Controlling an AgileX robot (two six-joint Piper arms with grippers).
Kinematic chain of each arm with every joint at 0, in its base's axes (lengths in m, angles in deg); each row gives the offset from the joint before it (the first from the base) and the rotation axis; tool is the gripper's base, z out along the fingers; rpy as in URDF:
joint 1: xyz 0 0 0.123 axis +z
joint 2: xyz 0 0 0 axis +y
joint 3: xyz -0.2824 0 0.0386 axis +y
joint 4: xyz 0.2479 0 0.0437 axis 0.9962 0 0.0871
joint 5: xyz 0 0 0 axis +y
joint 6: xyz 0.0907 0 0.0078 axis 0.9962 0 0.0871
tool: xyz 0 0 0 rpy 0 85 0
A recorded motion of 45 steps. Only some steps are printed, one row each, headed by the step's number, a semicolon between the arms.
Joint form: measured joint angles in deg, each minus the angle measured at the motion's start. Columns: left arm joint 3, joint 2, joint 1, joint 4, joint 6, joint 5; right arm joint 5, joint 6, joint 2, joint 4, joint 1, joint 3.
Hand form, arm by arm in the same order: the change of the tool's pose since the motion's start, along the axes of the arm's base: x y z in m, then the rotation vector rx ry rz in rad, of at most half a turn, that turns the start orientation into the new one. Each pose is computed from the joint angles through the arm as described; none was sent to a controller.
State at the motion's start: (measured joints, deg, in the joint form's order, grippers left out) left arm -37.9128 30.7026 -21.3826 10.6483 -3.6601 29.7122; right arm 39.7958 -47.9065 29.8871 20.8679 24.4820 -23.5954
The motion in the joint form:
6: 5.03 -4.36 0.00 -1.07 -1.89 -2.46; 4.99 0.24 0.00 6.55 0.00 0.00
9: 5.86 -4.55 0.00 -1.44 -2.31 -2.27; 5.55 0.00 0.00 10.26 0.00 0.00
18: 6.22 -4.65 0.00 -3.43 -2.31 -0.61; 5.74 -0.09 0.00 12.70 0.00 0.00
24: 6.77 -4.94 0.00 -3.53 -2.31 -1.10; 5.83 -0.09 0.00 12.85 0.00 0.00
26: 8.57 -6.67 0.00 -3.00 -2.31 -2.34; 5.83 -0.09 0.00 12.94 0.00 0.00
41: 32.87 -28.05 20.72 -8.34 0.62 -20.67; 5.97 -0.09 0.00 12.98 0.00 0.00
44: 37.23 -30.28 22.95 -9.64 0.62 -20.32; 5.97 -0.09 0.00 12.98 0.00 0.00
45: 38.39 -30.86 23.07 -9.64 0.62 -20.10; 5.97 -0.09 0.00 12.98 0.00 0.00
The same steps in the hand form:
6: -0.0109 0.0027 -0.0178 -0.0571 -0.0134 -0.0020; -0.0086 0.0058 -0.0023 0.0740 0.1223 0.0304
9: -0.0110 0.0026 -0.0225 -0.0646 0.0044 -0.0002; -0.0107 0.0091 -0.0008 0.1275 0.1539 0.0385
18: -0.0123 0.0018 -0.0272 -0.0850 0.0481 -0.0013; -0.0119 0.0113 0.0005 0.1646 0.1725 0.0419
24: -0.0127 0.0018 -0.0291 -0.0878 0.0450 -0.0028; -0.0121 0.0114 0.0005 0.1665 0.1748 0.0427
26: -0.0163 0.0034 -0.0349 -0.0862 0.0227 -0.0048; -0.0121 0.0115 0.0005 0.1679 0.1754 0.0427
41: -0.0433 0.0300 -0.1222 -0.1747 -0.2464 0.2926; -0.0123 0.0115 0.0004 0.1677 0.1777 0.0438
44: -0.0435 0.0319 -0.1463 -0.1865 -0.2038 0.3353; -0.0123 0.0115 0.0004 0.1677 0.1777 0.0438
45: -0.0436 0.0320 -0.1529 -0.1843 -0.1901 0.3387; -0.0123 0.0115 0.0004 0.1677 0.1777 0.0438

